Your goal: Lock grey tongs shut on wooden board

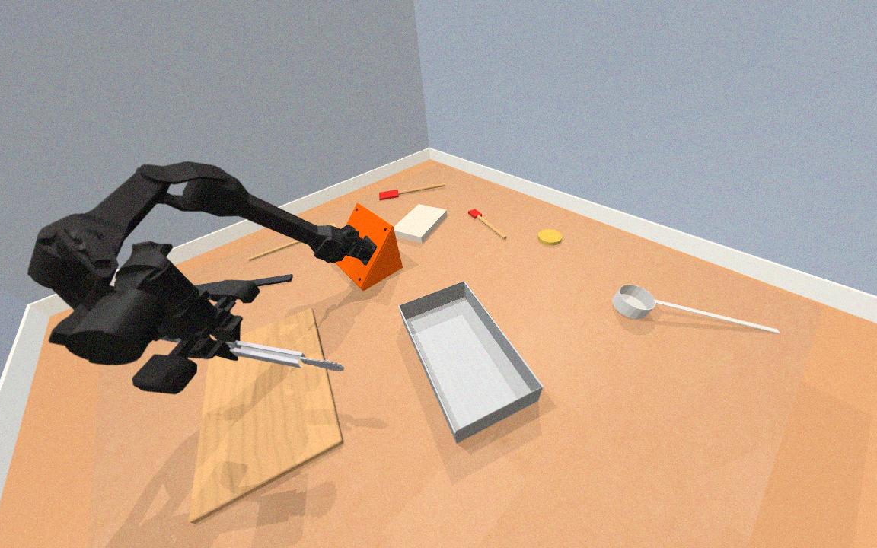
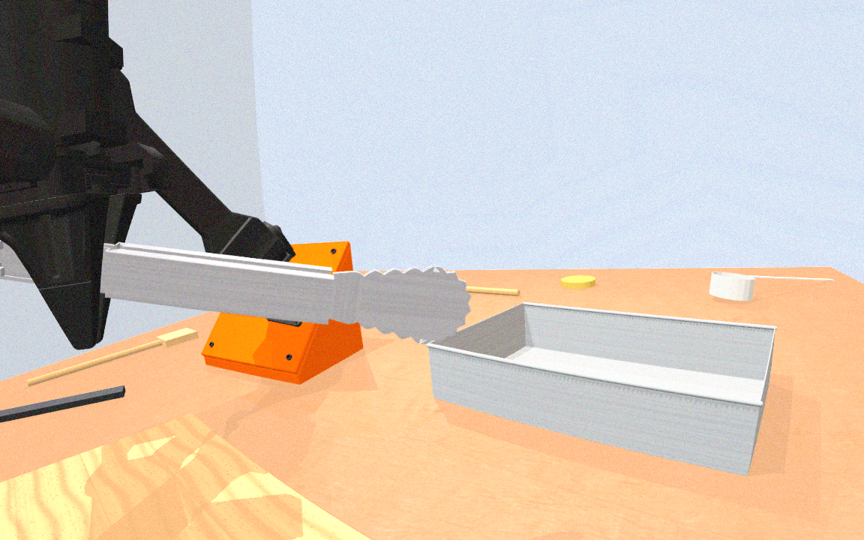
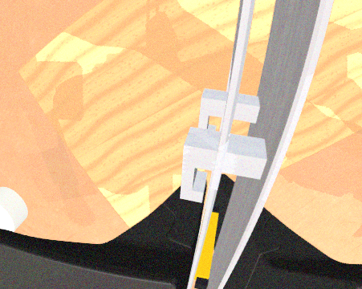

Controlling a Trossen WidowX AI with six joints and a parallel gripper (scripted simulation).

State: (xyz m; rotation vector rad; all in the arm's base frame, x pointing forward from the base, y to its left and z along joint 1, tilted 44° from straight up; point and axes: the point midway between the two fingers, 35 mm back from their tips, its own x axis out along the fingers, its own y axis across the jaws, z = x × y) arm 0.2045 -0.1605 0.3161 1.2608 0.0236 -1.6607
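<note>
Now: gripper tip 30 mm past the wooden board, 10 mm to the left of it and 140 mm above it. Also, from my gripper tip: grey roasting tin: 170 mm ahead, 350 mm to the left, 120 mm below; black flat tool: 450 mm behind, 30 mm to the right, 150 mm below; white block: 320 mm behind, 580 mm to the left, 140 mm below.
</note>
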